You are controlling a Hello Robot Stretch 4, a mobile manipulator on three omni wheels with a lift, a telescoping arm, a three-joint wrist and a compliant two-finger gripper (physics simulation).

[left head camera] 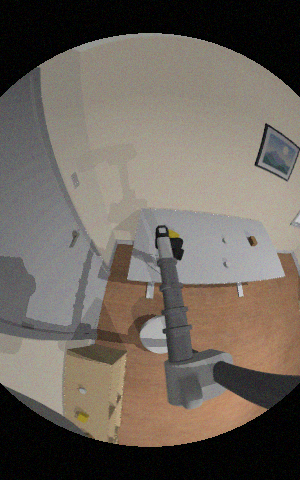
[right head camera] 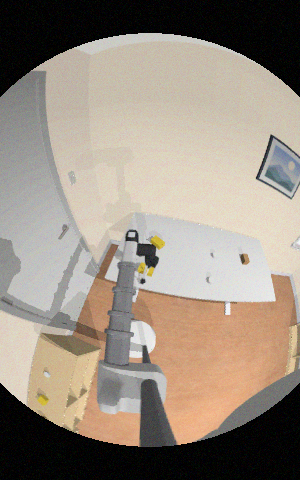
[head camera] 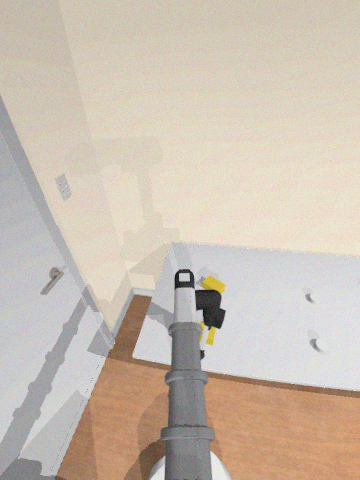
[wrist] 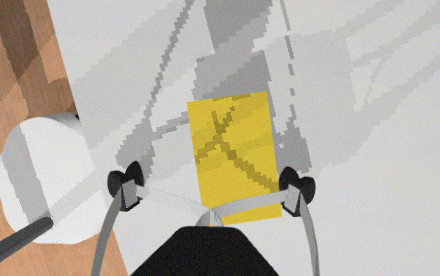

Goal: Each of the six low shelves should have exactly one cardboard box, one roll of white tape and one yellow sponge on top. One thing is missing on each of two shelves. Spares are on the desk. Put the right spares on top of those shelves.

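My gripper (wrist: 213, 180) is open. Its fingertips stand on either side of the near part of a yellow sponge (wrist: 237, 135) (head camera: 211, 336) (right head camera: 150, 271), which lies flat on the desk (wrist: 370, 210) (head camera: 260, 325) (left head camera: 200, 270) (right head camera: 185, 250). The fingers do not grip it; their height above the desk is hard to tell. A second yellow sponge (head camera: 213, 284) (left head camera: 173, 234) (right head camera: 157, 242) lies farther back. Two white tape rolls (head camera: 320, 345) (left head camera: 226, 263) (right head camera: 210, 279) and a brown box (left head camera: 253, 241) (right head camera: 245, 259) are farther right. The arm hides part of the gripper in the head views.
A low wooden shelf (left head camera: 102, 385) (right head camera: 60, 370) at lower left bears a white tape roll (left head camera: 82, 390) (right head camera: 46, 374) and a yellow sponge (left head camera: 82, 417) (right head camera: 43, 399). Part of another shelf (right head camera: 293, 350) shows at right. A round white object (wrist: 65, 150) is beside the desk's front edge. Walls stand behind and left.
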